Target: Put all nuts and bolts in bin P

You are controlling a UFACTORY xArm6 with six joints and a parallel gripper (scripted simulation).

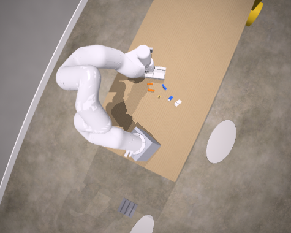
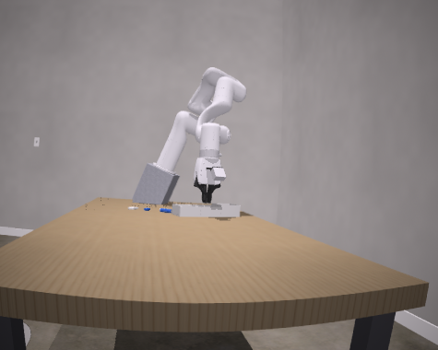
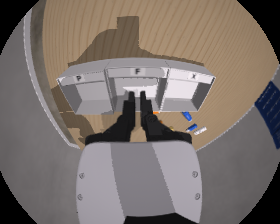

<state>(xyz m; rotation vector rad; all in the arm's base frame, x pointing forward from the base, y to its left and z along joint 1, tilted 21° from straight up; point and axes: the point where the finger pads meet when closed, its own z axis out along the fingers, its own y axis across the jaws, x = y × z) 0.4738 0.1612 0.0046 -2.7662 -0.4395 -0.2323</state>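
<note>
Right now my hand is 5 cm above the bin. From my hand the other things lie so: long blue stick 5 cm behind, 15 cm to the right, 6 cm below; then blue usb stick 10 cm behind, 23 cm to the right, 7 cm below; then brass-coloured fastener 12 cm behind, 15 cm to the right, 7 cm below.
</note>
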